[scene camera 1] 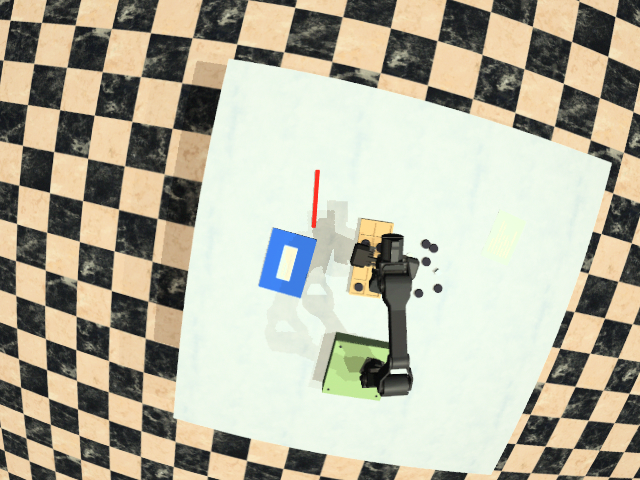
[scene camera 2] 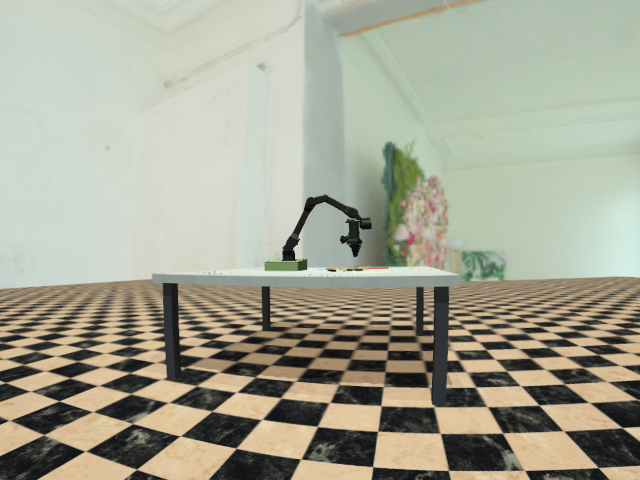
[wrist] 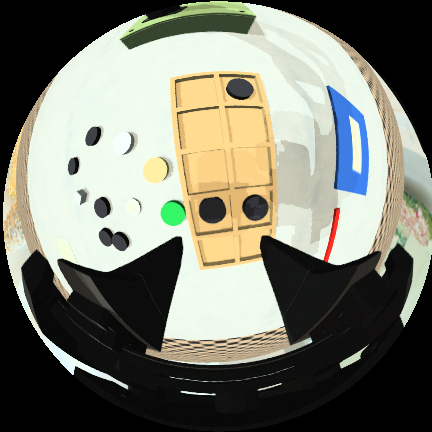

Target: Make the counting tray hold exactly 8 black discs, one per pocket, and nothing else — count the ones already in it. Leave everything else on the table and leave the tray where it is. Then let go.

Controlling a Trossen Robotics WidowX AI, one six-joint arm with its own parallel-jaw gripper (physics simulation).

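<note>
The wooden counting tray [scene camera 1: 368, 227] [wrist: 200, 127] has two columns of pockets. In the wrist view, one black disc [wrist: 240, 88] lies in the end pocket nearest the green base. Two more black discs, one at left [wrist: 212, 209] and one at right [wrist: 255, 207], lie side by side in the fourth row from the base. The other pockets that show are empty. Several loose black discs [wrist: 93, 136] [wrist: 102, 207] [wrist: 120, 241] [scene camera 1: 425, 261] lie on the table beside the tray. My gripper [wrist: 221, 241] [scene camera 2: 355, 254] is open and empty, above the tray. The arm hides part of the tray in scene camera 1.
A green disc [wrist: 173, 213], a yellow disc [wrist: 155, 170], a white disc [wrist: 123, 143], a small cream disc [wrist: 134, 206] and a small grey piece [wrist: 82, 196] lie beside the tray. A blue frame [scene camera 1: 268, 268] [wrist: 344, 150], red stick [scene camera 1: 315, 198] and pale yellow sheet [scene camera 1: 504, 237] lie farther out.
</note>
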